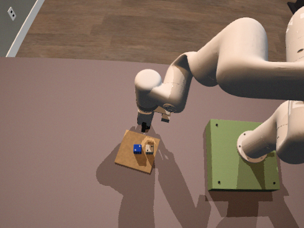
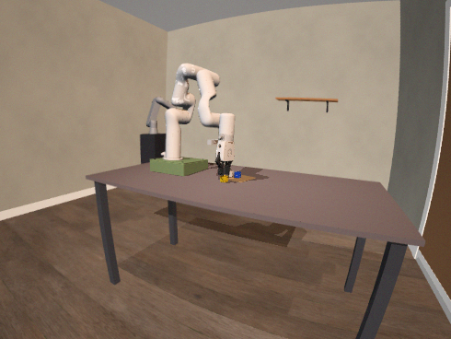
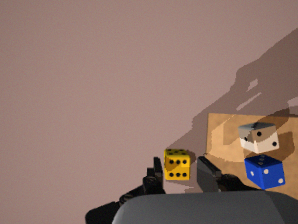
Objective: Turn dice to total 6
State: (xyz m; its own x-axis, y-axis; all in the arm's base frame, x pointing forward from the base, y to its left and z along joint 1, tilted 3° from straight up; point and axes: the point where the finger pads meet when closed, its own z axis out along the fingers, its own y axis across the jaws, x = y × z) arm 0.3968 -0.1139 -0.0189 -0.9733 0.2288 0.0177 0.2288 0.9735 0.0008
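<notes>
The yellow die lies 40 mm below my hand. The rest, counted from my hand: blue die 40 mm ahead, 110 mm to the left, 40 mm below; then tan mat 40 mm ahead, 110 mm to the left, 50 mm below; then white die 10 mm behind, 110 mm to the left, 40 mm below.
</notes>
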